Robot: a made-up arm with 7 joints.
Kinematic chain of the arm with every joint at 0, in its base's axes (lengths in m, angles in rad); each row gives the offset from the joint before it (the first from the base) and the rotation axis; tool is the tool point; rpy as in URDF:
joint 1: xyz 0 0 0.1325 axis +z
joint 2: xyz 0 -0.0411 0.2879 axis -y
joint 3: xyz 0 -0.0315 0.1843 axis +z
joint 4: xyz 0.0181 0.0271 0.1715 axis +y
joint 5: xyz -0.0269 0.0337 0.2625 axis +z
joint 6: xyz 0 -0.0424 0.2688 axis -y
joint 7: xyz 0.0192 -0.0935 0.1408 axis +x
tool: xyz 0 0 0 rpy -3.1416 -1.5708 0
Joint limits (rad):
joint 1: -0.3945..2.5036
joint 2: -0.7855..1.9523
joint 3: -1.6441..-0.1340
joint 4: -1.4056..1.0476
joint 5: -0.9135..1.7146
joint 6: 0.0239..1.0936
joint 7: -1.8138..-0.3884
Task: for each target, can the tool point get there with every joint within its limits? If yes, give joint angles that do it. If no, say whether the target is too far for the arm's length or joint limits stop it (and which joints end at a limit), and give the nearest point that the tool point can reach.
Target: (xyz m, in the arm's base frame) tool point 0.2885 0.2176 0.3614
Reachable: no: joint limits stop it (at a limit: joint 1, joint 2, joint 3, joint 4, joint 5, joint 6) | nearest point 0.4488 0.3992 0.5186 | short by 0.289 m
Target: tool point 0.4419 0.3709 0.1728
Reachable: no: joint limits stop it (at a limit: joint 2, joint 3, joint 4, joint 5, joint 6) | nearest point 0.6423 0.5391 0.3874 | short by 0.338 m
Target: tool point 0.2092 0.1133 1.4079
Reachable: yes | joints 1.6512 -0.0171 -0.6819 0.4318 -0.1146 0.9238 -1.0051
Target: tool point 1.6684 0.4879 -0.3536
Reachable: no: too far | nearest point 0.9060 0.1148 0.0386 | short by 0.935 m
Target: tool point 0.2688 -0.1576 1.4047
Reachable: yes | joints -0.1572 -0.4025 -0.3093 -0.1336 -0.0426 0.1106 -1.3249
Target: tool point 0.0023 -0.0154 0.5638
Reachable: no: joint limits stop it (at a limit: joint 1, joint 2, joint 4, joint 6) | nearest point -0.0480 -0.3434 0.9508 | short by 0.510 m
